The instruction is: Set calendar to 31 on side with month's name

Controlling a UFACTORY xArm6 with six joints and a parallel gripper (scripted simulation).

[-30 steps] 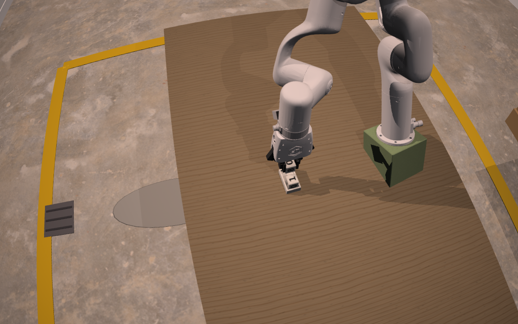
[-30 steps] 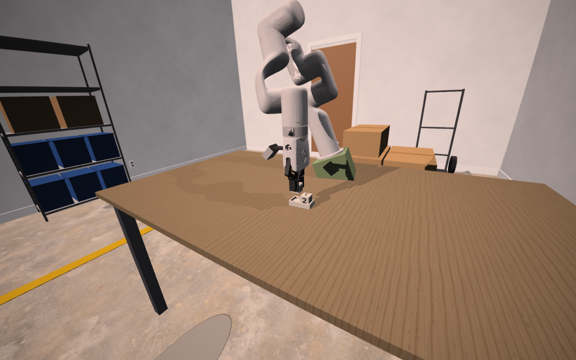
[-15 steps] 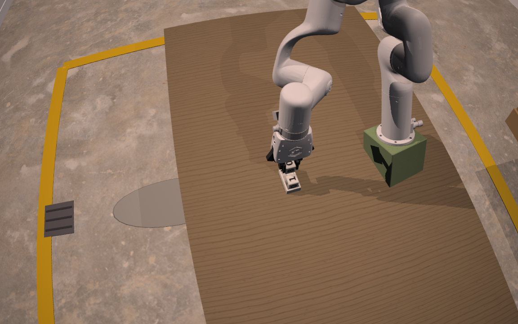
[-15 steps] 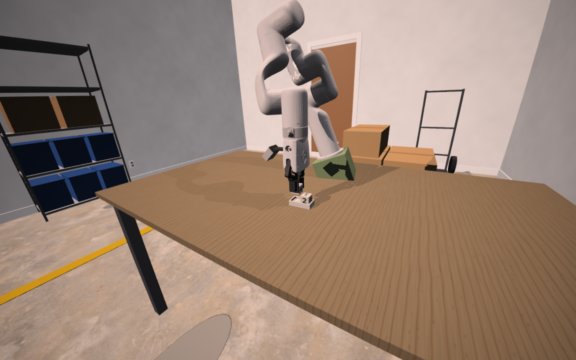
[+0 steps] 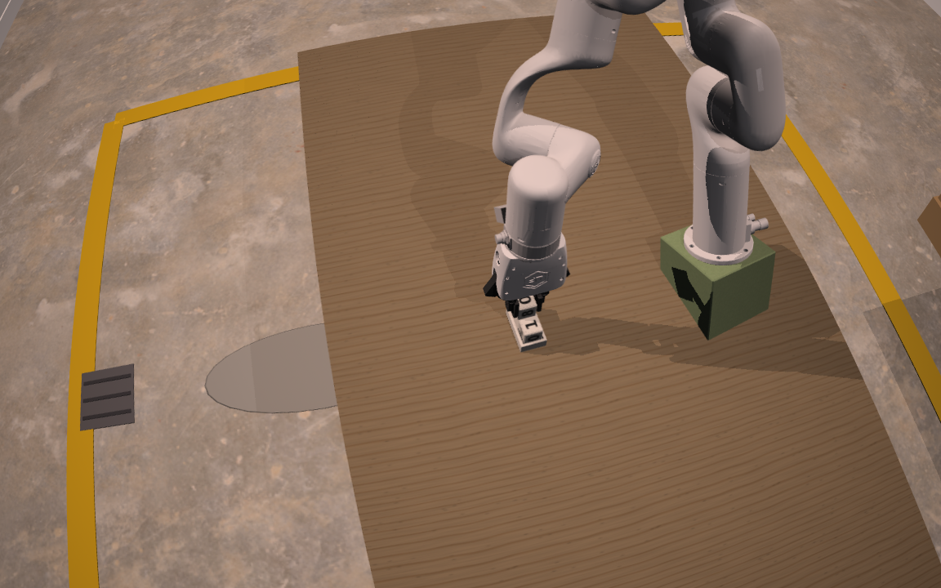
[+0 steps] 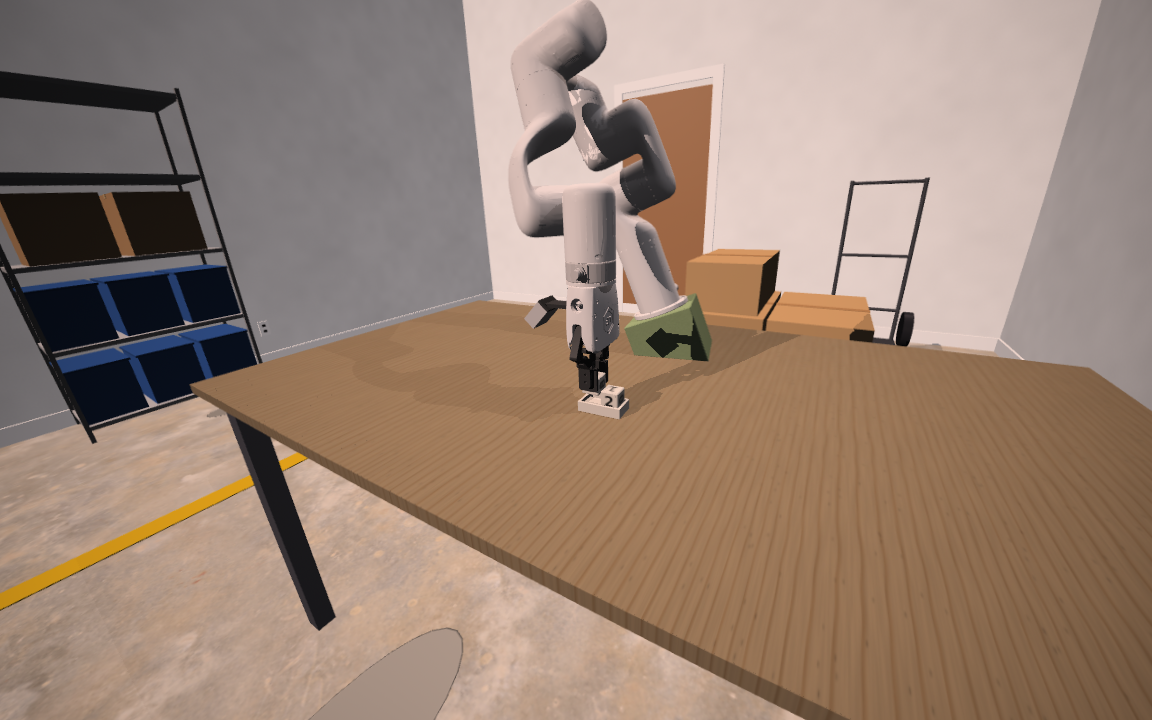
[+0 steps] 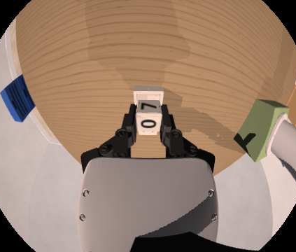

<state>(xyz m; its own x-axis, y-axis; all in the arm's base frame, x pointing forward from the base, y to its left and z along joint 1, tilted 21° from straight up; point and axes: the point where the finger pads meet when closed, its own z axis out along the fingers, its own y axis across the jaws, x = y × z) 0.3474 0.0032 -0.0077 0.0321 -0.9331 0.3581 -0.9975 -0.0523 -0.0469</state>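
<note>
My gripper is now 2 cm to the right of the tray and 5 cm above it. From my hand the other things lie so: cube (3 cm to the left, 4 cm below).
</note>
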